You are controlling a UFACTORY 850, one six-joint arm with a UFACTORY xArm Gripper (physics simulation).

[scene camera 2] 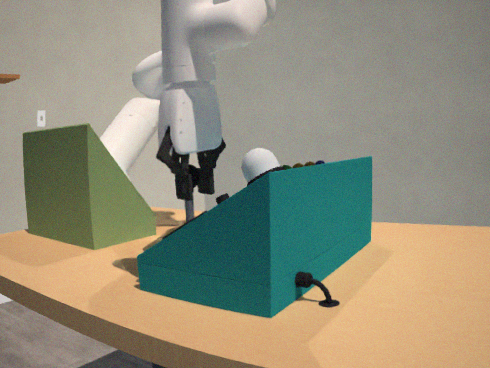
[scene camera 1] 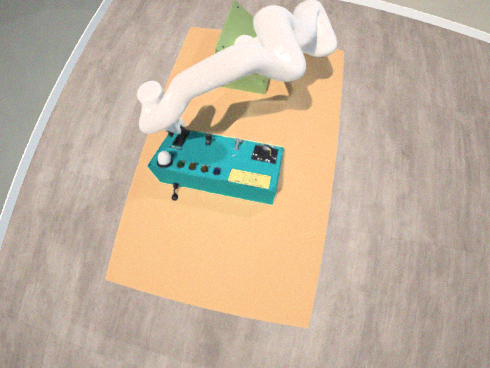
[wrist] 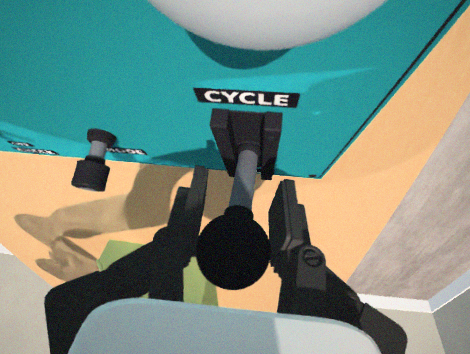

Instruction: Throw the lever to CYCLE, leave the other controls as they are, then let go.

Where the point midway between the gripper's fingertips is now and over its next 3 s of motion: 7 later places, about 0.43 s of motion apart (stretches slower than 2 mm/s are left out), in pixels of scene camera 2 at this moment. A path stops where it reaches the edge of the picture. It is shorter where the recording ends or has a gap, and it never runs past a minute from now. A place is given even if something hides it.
My gripper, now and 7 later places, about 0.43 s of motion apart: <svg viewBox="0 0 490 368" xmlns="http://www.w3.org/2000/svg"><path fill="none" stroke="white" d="M195 196L199 199L199 196L196 176L196 153L190 123L182 84L170 94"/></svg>
